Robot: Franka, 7 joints.
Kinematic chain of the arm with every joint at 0, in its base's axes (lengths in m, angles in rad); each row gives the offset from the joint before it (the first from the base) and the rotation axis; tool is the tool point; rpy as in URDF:
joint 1: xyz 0 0 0.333 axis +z
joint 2: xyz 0 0 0 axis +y
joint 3: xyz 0 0 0.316 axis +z
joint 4: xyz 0.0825 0 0 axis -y
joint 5: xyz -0.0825 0 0.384 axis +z
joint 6: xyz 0 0 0 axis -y
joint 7: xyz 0.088 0 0 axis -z
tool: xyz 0 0 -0.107 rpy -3.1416 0 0
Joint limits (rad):
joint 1: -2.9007..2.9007
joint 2: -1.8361..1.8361
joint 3: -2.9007..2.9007
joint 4: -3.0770..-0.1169
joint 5: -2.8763..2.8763
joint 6: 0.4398..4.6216
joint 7: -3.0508..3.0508
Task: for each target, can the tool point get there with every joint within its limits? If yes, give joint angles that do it. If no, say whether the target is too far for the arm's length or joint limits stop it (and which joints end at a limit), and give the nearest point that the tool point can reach.
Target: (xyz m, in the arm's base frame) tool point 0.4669 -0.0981 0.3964
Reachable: yes | joints -1.8725 1.2711 1.6201 -2.4840 -1.1504 2.8627 -0.4438
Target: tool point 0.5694 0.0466 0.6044
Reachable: yes | joints -1.4093 -0.0557 1.2844 -1.9294 -1.1847 3.3815 -1.3269
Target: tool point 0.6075 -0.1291 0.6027
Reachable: yes | joints -1.1836 0.8858 1.2924 -1.4255 -1.7161 3.6970 -0.5566
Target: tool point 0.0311 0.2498 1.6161
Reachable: no: too far | nearest point 0.0204 0.1639 1.1748 | short by 0.450 m
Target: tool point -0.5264 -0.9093 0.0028
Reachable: no: too far | nearest point -0.4100 -0.7083 0.0758 | short by 0.243 m
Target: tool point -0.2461 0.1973 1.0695
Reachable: yes | joints -0.9021 -0.9379 0.0397 -0.8399 1.8688 3.1712 0.9789
